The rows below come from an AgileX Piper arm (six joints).
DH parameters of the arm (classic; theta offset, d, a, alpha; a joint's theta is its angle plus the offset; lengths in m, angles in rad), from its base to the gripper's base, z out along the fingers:
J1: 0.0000 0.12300 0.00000 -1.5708
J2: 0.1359 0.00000 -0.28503 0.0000
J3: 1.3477 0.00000 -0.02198 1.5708
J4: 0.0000 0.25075 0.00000 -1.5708
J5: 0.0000 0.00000 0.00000 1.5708
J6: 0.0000 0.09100 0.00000 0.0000
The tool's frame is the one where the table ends.
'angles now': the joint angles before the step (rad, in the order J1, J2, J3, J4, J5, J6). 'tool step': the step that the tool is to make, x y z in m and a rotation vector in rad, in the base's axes. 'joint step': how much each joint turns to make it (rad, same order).
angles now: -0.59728, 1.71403, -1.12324, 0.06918, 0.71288, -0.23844
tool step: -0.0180, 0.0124, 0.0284, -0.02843, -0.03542, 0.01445
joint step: -0.00018, -0.11970, 0.03652, 0.00012, 0.03861, -0.01324
